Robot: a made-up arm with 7 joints. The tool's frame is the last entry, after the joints.
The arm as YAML. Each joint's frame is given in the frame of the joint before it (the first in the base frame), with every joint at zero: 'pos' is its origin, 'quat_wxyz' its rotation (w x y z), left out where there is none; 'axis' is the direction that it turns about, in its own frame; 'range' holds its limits. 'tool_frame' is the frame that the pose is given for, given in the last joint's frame.
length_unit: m
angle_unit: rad
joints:
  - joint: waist
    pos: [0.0, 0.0, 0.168]
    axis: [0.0, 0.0, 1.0]
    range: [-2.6, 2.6]
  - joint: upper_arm
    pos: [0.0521, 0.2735, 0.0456]
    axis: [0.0, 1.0, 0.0]
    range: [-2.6, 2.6]
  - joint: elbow
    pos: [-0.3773, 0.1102, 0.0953]
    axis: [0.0, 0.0, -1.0]
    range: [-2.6, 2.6]
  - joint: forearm
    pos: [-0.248, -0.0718, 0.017]
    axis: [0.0, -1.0, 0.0]
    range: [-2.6, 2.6]
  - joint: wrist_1
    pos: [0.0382, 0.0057, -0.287]
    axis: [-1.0, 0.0, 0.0]
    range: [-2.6, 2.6]
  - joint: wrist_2
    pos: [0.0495, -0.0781, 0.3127]
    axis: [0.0, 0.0, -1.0]
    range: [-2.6, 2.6]
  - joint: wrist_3
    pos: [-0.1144, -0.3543, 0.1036]
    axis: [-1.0, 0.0, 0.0]
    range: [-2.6, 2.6]
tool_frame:
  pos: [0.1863, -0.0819, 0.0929]
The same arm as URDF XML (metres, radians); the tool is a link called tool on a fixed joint. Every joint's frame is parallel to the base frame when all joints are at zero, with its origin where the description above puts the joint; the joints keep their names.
<robot name="arm">
  <joint name="waist" type="revolute">
    <parent link="base"/>
    <child link="link1"/>
    <origin xyz="0 0 0.168" rpy="0 0 0"/>
    <axis xyz="0 0 1"/>
    <limit lower="-2.6" upper="2.6"/>
  </joint>
  <joint name="upper_arm" type="revolute">
    <parent link="link1"/>
    <child link="link2"/>
    <origin xyz="0.0521 0.2735 0.0456" rpy="0 0 0"/>
    <axis xyz="0 1 0"/>
    <limit lower="-2.6" upper="2.6"/>
  </joint>
  <joint name="elbow" type="revolute">
    <parent link="link2"/>
    <child link="link3"/>
    <origin xyz="-0.3773 0.1102 0.0953" rpy="0 0 0"/>
    <axis xyz="0 0 -1"/>
    <limit lower="-2.6" upper="2.6"/>
  </joint>
  <joint name="forearm" type="revolute">
    <parent link="link3"/>
    <child link="link4"/>
    <origin xyz="-0.248 -0.0718 0.017" rpy="0 0 0"/>
    <axis xyz="0 -1 0"/>
    <limit lower="-2.6" upper="2.6"/>
  </joint>
  <joint name="wrist_1" type="revolute">
    <parent link="link4"/>
    <child link="link5"/>
    <origin xyz="0.0382 0.0057 -0.287" rpy="0 0 0"/>
    <axis xyz="-1 0 0"/>
    <limit lower="-2.6" upper="2.6"/>
  </joint>
  <joint name="wrist_2" type="revolute">
    <parent link="link5"/>
    <child link="link6"/>
    <origin xyz="0.0495 -0.0781 0.3127" rpy="0 0 0"/>
    <axis xyz="0 0 -1"/>
    <limit lower="-2.6" upper="2.6"/>
  </joint>
  <joint name="wrist_3" type="revolute">
    <parent link="link6"/>
    <child link="link7"/>
    <origin xyz="-0.1144 -0.3543 0.1036" rpy="0 0 0"/>
    <axis xyz="-1 0 0"/>
    <limit lower="-2.6" upper="2.6"/>
  </joint>
  <joint name="tool_fixed" type="fixed">
    <parent link="link7"/>
    <child link="tool"/>
    <origin xyz="0.1863 -0.0819 0.0929" rpy="0 0 0"/>
  </joint>
  <link name="base"/>
  <link name="link1"/>
  <link name="link2"/>
  <link name="link3"/>
  <link name="link4"/>
  <link name="link5"/>
  <link name="link6"/>
  <link name="link7"/>
  <link name="tool"/>
</robot>

